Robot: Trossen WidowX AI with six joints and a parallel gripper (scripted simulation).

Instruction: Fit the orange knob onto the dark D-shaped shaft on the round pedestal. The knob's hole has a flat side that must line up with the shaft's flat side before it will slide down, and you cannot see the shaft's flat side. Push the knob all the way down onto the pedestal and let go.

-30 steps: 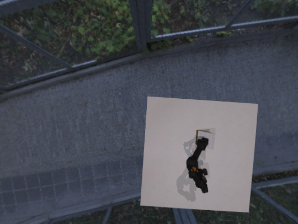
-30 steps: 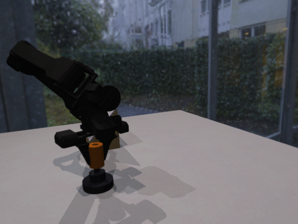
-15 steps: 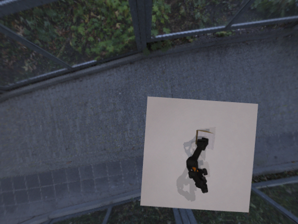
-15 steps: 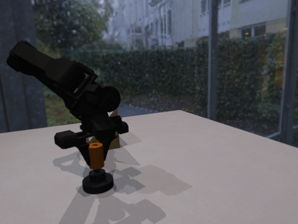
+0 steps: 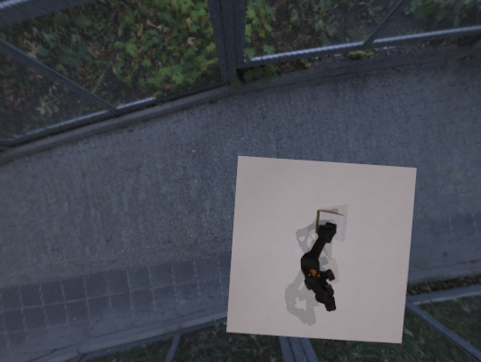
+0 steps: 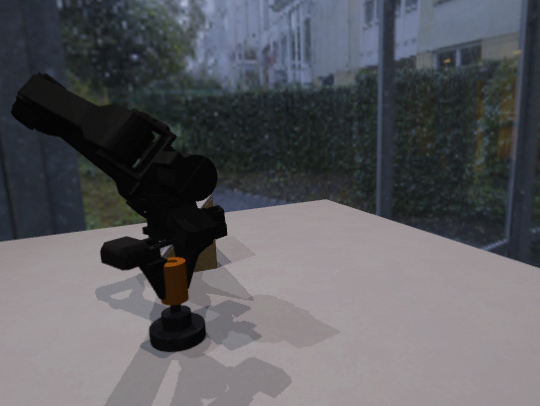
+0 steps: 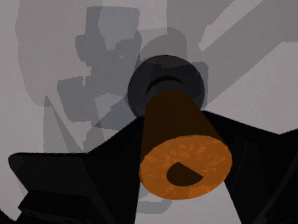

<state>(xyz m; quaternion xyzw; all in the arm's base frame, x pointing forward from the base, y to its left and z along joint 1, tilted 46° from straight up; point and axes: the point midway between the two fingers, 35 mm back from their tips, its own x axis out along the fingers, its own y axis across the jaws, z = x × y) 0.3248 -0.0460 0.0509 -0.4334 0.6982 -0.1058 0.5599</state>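
Right now the orange knob is 20 mm above my gripper tip. The rest, counted from my gripper tip: dark round pedestal (40 mm below).
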